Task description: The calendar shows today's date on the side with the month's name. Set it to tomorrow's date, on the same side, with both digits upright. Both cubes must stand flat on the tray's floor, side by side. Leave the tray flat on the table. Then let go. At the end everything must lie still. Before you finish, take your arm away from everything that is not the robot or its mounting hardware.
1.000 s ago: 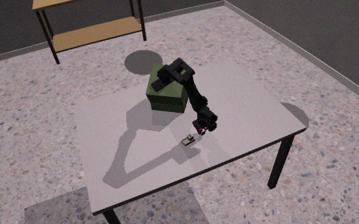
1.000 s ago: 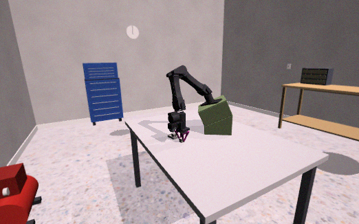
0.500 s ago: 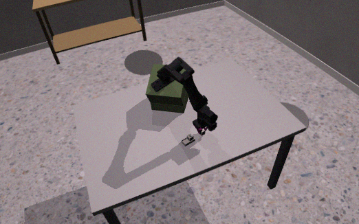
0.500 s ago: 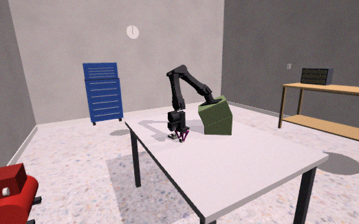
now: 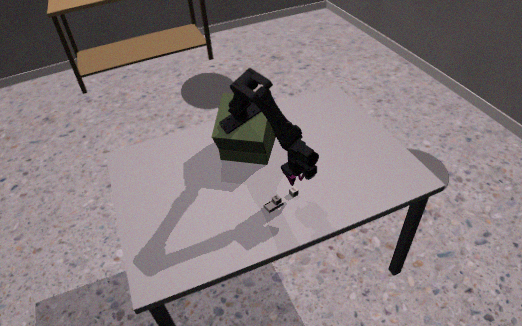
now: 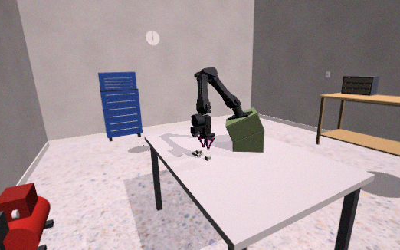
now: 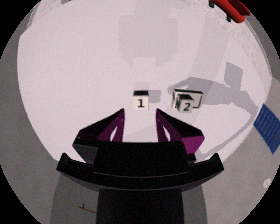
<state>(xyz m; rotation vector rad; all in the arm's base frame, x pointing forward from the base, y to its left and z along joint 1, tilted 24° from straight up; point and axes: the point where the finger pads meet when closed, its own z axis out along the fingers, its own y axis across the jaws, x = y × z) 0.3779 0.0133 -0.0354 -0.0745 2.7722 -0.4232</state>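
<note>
My hand is 10 mm past the white cube and 80 mm above it. Also, from my hand: calendar tray (20 mm behind, 110 mm to the right, 80 mm below).
</note>
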